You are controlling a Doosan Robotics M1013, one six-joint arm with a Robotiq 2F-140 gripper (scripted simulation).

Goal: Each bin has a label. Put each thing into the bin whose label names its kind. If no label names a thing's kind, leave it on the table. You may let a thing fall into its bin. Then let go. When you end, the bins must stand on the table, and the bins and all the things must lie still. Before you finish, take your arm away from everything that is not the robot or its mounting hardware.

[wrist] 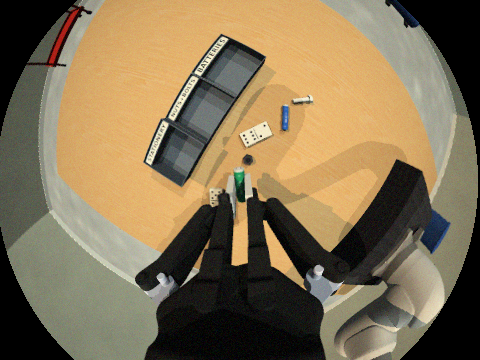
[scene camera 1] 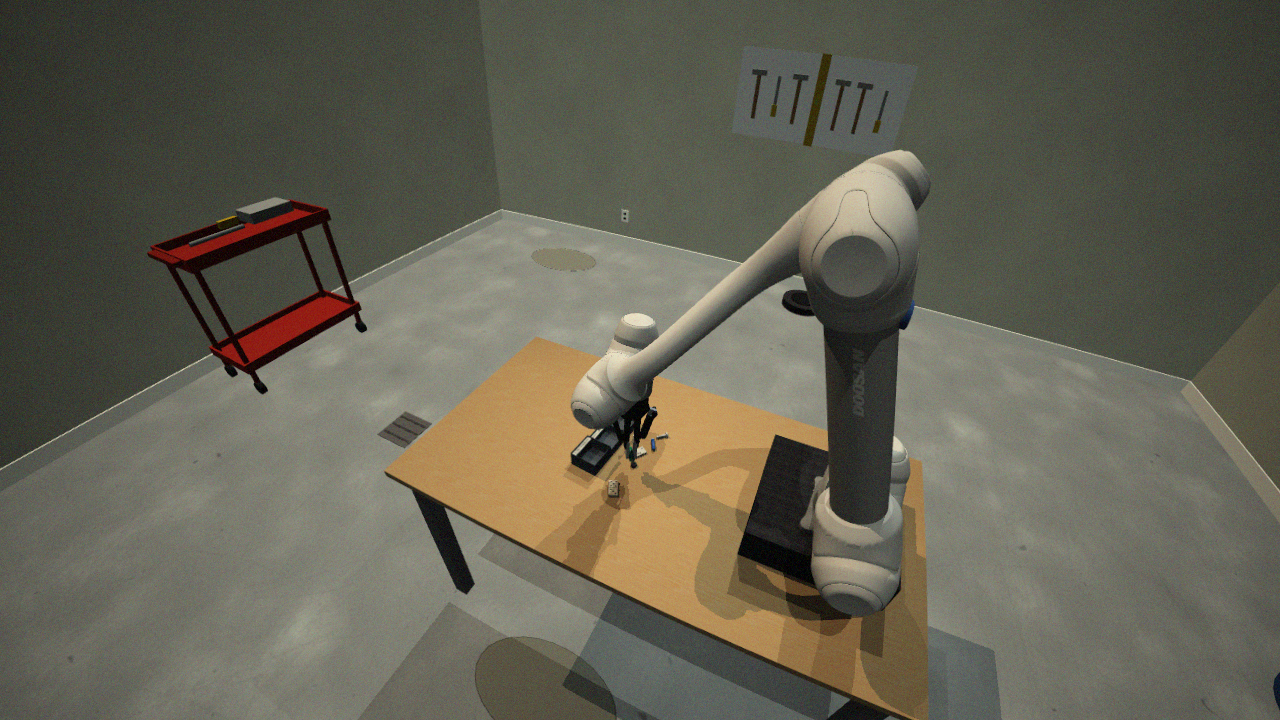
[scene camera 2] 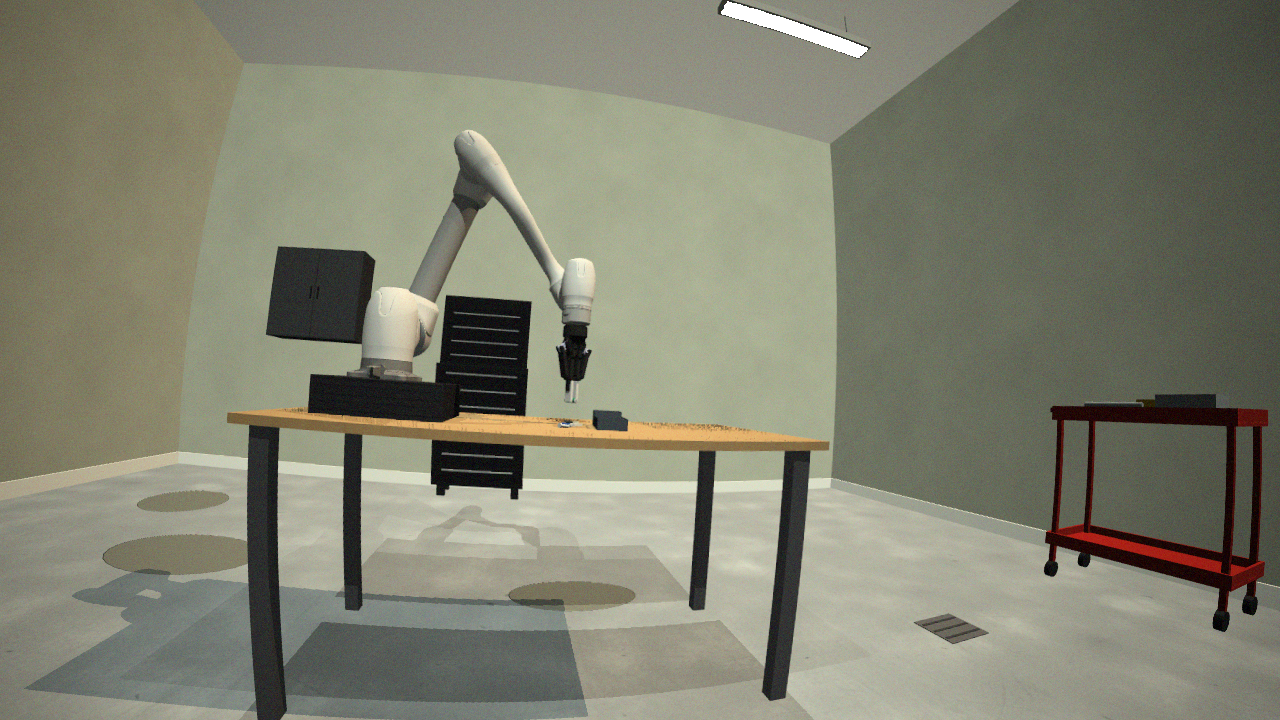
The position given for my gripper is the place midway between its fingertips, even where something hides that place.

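My gripper (scene camera 2: 571, 402), (scene camera 1: 630, 454), (wrist: 240, 183): visible. Black bin row (scene camera 1: 604, 441), (wrist: 229, 68): visible.
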